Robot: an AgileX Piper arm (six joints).
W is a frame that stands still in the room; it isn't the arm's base.
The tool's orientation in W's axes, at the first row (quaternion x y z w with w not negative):
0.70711 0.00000 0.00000 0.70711
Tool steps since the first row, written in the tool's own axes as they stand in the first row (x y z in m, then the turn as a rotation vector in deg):
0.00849 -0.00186 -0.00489 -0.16 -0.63 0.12
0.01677 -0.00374 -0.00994 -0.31 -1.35 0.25
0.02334 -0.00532 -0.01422 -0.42 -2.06 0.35
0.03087 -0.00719 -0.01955 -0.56 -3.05 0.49
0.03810 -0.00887 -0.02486 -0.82 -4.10 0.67
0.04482 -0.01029 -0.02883 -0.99 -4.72 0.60
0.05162 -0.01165 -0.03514 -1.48 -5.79 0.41
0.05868 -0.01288 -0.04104 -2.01 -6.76 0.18
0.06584 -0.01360 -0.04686 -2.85 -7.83 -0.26
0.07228 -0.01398 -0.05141 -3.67 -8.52 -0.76
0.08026 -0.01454 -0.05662 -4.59 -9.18 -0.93
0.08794 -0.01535 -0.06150 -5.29 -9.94 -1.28
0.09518 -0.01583 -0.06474 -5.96 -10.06 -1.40
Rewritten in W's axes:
0.00849 0.00489 -0.00186 -0.16 -0.12 -0.63
0.01677 0.00994 -0.00374 -0.31 -0.25 -1.35
0.02334 0.01422 -0.00532 -0.42 -0.35 -2.06
0.03087 0.01955 -0.00719 -0.56 -0.49 -3.05
0.03810 0.02486 -0.00887 -0.82 -0.67 -4.10
0.04482 0.02883 -0.01029 -0.99 -0.60 -4.72
0.05162 0.03514 -0.01165 -1.48 -0.41 -5.79
0.05868 0.04104 -0.01288 -2.01 -0.18 -6.76
0.06584 0.04686 -0.01360 -2.85 0.26 -7.83
0.07228 0.05141 -0.01398 -3.67 0.76 -8.52
0.08026 0.05662 -0.01454 -4.59 0.93 -9.18
0.08794 0.06150 -0.01535 -5.29 1.28 -9.94
0.09518 0.06474 -0.01583 -5.96 1.40 -10.06

